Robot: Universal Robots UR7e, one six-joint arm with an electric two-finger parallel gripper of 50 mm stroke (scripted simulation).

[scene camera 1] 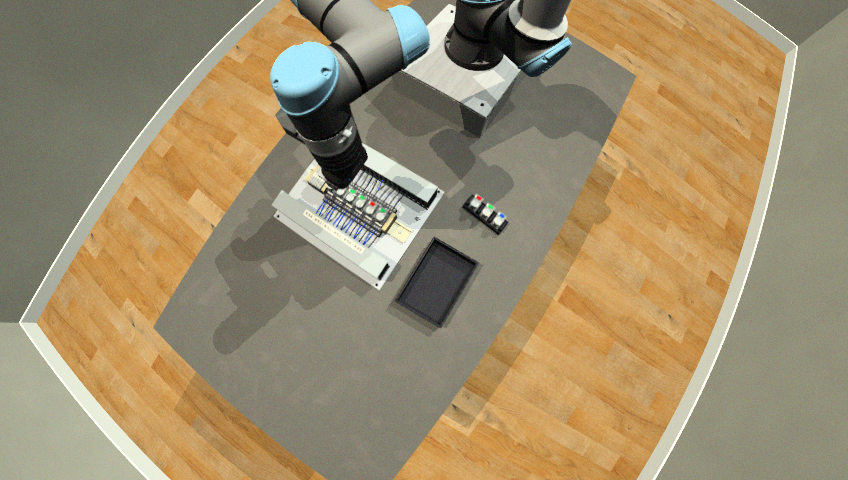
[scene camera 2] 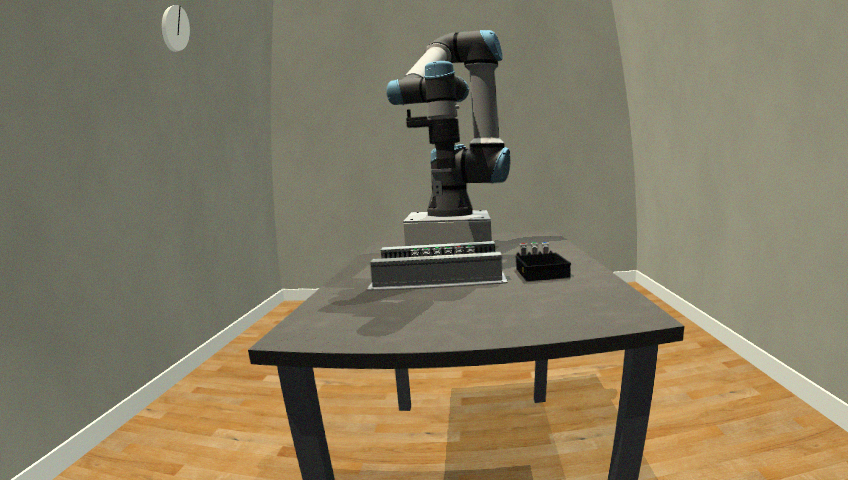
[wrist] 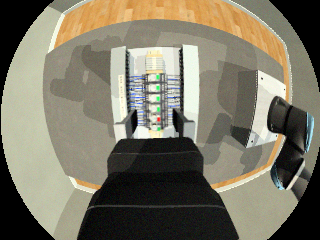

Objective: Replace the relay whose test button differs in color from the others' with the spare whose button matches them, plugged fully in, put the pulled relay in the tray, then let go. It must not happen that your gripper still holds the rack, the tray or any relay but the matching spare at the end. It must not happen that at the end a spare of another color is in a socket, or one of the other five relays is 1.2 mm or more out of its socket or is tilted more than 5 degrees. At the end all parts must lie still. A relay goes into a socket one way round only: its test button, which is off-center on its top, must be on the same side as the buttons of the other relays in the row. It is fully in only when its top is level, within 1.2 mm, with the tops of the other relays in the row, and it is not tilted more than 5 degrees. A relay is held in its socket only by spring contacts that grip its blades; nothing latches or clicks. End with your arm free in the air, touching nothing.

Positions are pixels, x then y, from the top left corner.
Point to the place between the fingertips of my gripper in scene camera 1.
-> At 342, 174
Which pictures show my gripper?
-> Scene camera 1, scene camera 2 and the wrist view: all of them.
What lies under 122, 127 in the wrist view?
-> My gripper.
